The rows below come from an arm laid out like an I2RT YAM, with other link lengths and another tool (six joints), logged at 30 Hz.
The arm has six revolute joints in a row. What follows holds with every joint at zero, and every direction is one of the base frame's. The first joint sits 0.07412 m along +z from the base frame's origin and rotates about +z. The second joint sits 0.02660 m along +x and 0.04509 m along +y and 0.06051 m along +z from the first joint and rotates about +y. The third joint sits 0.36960 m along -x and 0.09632 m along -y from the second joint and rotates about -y. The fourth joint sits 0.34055 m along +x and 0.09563 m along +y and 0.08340 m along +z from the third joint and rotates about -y. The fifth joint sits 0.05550 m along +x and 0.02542 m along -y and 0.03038 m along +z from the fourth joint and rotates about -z. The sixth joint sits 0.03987 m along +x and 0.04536 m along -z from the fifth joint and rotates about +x. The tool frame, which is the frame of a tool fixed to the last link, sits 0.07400 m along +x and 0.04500 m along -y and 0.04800 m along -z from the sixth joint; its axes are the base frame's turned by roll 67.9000, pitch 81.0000 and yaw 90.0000 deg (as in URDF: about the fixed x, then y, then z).
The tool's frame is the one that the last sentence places.
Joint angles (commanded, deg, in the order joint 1, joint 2, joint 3, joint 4, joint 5, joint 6), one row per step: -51.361, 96.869, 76.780, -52.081, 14.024, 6.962; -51.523, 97.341, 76.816, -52.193, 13.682, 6.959; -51.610, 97.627, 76.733, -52.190, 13.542, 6.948; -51.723, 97.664, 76.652, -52.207, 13.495, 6.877; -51.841, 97.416, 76.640, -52.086, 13.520, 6.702; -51.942, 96.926, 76.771, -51.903, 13.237, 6.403; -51.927, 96.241, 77.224, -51.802, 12.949, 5.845; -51.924, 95.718, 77.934, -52.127, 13.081, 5.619; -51.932, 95.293, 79.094, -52.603, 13.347, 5.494; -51.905, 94.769, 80.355, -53.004, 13.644, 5.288; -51.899, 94.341, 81.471, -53.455, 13.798, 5.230; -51.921, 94.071, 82.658, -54.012, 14.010, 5.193; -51.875, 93.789, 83.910, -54.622, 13.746, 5.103; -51.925, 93.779, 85.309, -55.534, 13.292, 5.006; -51.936, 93.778, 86.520, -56.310, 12.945, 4.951; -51.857, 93.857, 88.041, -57.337, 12.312, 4.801; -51.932, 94.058, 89.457, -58.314, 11.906, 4.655; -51.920, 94.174, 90.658, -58.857, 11.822, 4.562
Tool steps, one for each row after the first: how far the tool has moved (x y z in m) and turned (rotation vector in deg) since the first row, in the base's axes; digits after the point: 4 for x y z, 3 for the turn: 0.0003, -0.0012, -0.0032, 0.632, 0.088, -0.056; 0.0002, -0.0018, -0.0057, 1.002, 0.214, -0.092; -0.0005, -0.0020, -0.0065, 1.136, 0.289, -0.126; -0.0016, -0.0024, -0.0048, 0.842, 0.151, -0.088; -0.0020, -0.0026, -0.0011, 0.377, -0.444, 0.178; -0.0016, -0.0029, 0.0060, -0.436, -1.206, 0.805; -0.0019, -0.0032, 0.0139, -1.234, -1.573, 0.978; -0.0018, -0.0044, 0.0241, -2.268, -2.001, 1.000; -0.0015, -0.0056, 0.0356, -3.539, -2.540, 1.113; -0.0015, -0.0061, 0.0454, -4.494, -3.068, 1.115; -0.0016, -0.0069, 0.0548, -5.330, -3.443, 1.047; -0.0006, -0.0070, 0.0641, -5.915, -4.164, 1.268; 0.0003, -0.0075, 0.0724, -6.059, -4.756, 1.475; 0.0011, -0.0078, 0.0795, -6.214, -5.252, 1.646; 0.0030, -0.0077, 0.0877, -6.193, -5.908, 2.104; 0.0038, -0.0085, 0.0947, -6.168, -6.282, 2.320; 0.0047, -0.0095, 0.1013, -6.559, -6.630, 2.454
